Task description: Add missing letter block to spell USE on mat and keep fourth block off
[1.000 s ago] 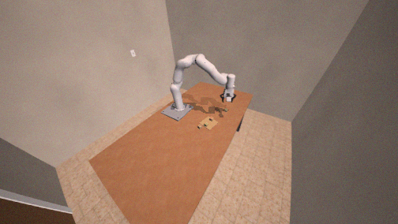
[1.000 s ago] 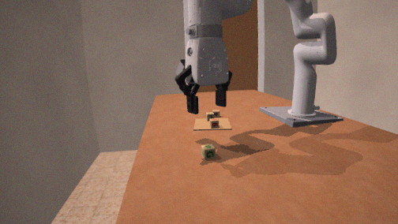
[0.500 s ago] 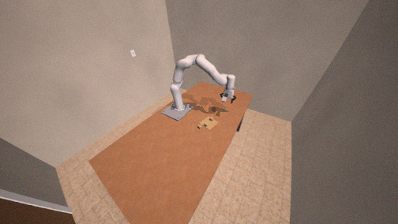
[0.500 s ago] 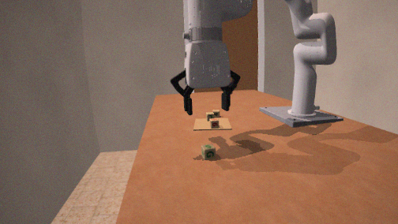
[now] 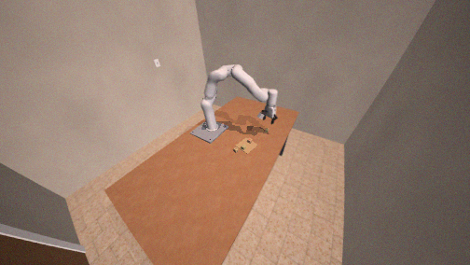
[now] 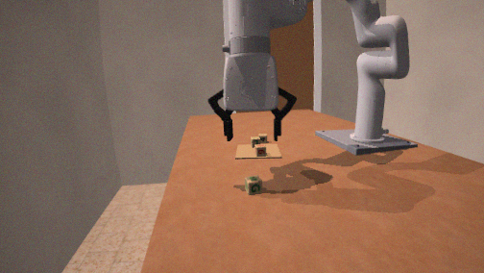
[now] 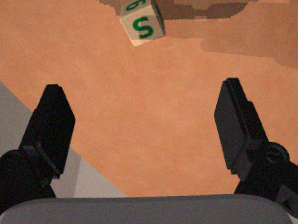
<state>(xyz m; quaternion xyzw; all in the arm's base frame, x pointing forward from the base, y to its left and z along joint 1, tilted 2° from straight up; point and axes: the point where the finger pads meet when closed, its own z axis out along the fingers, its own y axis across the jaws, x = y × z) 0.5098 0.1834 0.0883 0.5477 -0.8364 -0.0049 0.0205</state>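
The block lies 110 mm below my hand. The rest, counted from my hand: mat (100 mm behind, 260 mm to the right, 120 mm below).
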